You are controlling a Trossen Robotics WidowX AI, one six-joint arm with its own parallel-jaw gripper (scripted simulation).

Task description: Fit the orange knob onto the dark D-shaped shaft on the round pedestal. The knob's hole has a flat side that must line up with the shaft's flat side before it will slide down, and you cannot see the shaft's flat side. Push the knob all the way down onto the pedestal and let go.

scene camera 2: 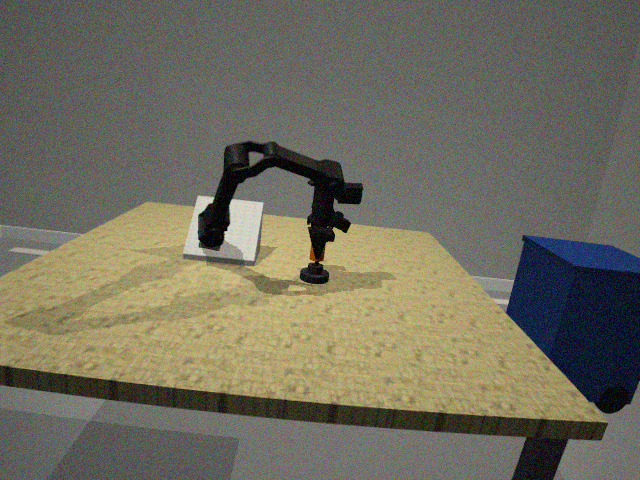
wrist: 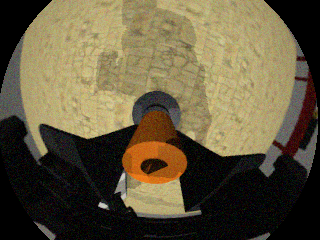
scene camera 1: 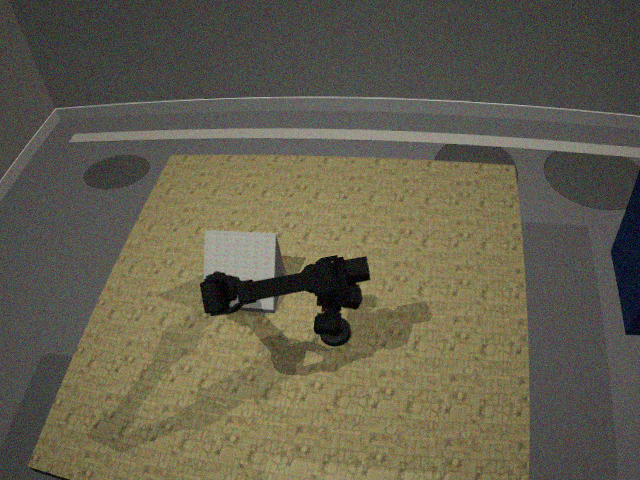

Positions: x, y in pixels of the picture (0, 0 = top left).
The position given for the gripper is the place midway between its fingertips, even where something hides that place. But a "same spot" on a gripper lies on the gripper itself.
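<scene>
Scene camera 1 and scene camera 2 show the gripper, and one and the same spot on the gripper is (scene camera 1: 329, 322) and (scene camera 2: 326, 229). The gripper is also visible in the wrist view (156, 131).
</scene>
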